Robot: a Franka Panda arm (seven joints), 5 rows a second.
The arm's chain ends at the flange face. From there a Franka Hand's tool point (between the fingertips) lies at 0.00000 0.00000 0.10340 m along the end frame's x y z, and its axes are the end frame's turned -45 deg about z.
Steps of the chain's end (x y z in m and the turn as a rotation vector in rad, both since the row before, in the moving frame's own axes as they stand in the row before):
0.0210, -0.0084, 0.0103, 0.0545, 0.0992, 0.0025
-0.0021, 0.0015, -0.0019, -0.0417, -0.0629, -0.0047
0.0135, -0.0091, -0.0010, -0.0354, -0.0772, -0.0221
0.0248, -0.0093, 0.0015, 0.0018, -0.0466, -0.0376
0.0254, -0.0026, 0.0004, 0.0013, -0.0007, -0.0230
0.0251, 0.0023, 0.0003, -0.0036, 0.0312, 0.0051
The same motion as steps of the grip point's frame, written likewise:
0.0320, 0.0122, 0.0096, -0.0316, 0.1087, 0.0025
-0.0102, -0.0020, -0.0022, 0.0150, -0.0740, -0.0047
0.0077, 0.0001, -0.0014, 0.0296, -0.0796, -0.0221
0.0208, 0.0075, 0.0014, 0.0342, -0.0317, -0.0376
0.0198, 0.0160, 0.0004, 0.0014, 0.0004, -0.0230
0.0181, 0.0219, 0.0002, -0.0246, 0.0195, 0.0051

